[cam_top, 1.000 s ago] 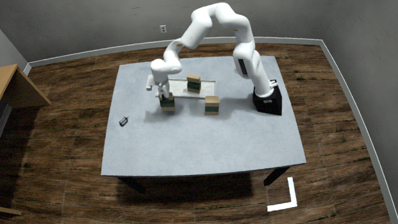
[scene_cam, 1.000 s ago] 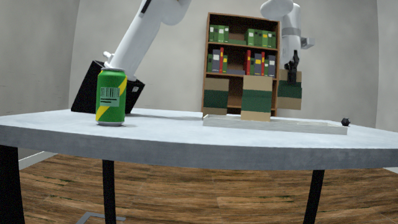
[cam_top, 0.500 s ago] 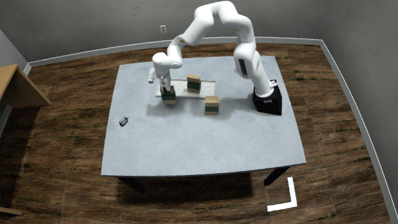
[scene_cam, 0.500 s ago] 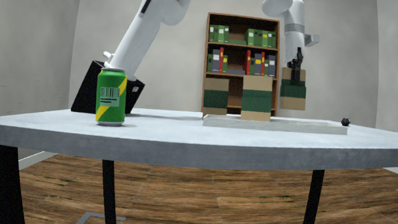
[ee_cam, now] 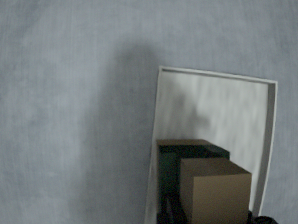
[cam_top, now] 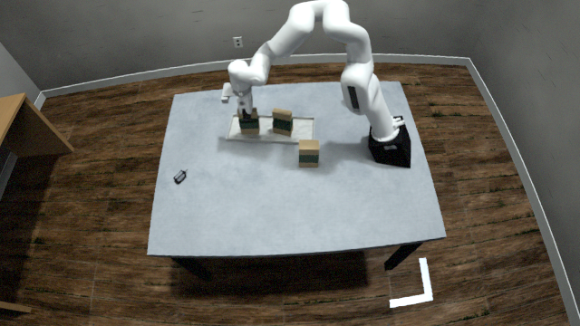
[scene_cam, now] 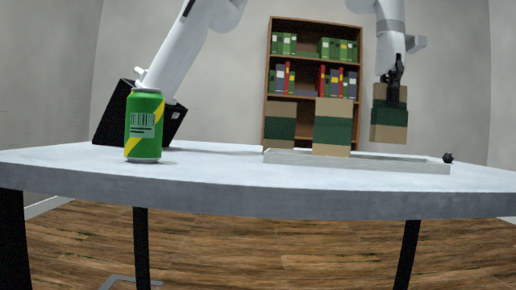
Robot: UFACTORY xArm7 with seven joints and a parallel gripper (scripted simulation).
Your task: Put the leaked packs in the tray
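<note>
My hand is 160 mm above the tray, 90 mm past it and 30 mm to the left of it. The rest, counted from my hand: small black object 320 mm ahead, 190 mm to the left, 150 mm below; green can 500 mm behind, 190 mm to the right, 100 mm below.
</note>
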